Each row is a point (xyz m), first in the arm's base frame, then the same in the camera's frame.
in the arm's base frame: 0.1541 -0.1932 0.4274
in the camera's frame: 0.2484 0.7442 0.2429
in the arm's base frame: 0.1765 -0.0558 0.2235
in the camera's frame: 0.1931 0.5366 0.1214
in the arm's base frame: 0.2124 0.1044 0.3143
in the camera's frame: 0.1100 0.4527 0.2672
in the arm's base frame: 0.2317 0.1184 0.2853
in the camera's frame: 0.0883 0.4317 0.2448
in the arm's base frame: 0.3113 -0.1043 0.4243
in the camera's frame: 0.0724 0.7054 0.2547
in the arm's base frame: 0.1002 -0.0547 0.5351
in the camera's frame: 0.2571 0.6651 0.4082
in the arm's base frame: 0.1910 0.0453 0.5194
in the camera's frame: 0.1418 0.5949 0.4246
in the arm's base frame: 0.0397 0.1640 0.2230
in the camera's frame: 0.2606 0.3173 0.2412
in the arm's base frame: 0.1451 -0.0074 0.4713
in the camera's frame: 0.2022 0.6056 0.3661
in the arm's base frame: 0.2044 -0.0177 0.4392
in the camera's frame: 0.1493 0.6134 0.3237
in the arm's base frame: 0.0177 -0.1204 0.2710
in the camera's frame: 0.3624 0.5755 0.1597
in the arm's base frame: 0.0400 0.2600 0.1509
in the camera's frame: 0.2346 0.2019 0.2207
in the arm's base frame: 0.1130 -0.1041 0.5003
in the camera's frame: 0.2600 0.6935 0.3535
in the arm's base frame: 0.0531 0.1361 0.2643
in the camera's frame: 0.2547 0.3637 0.2629
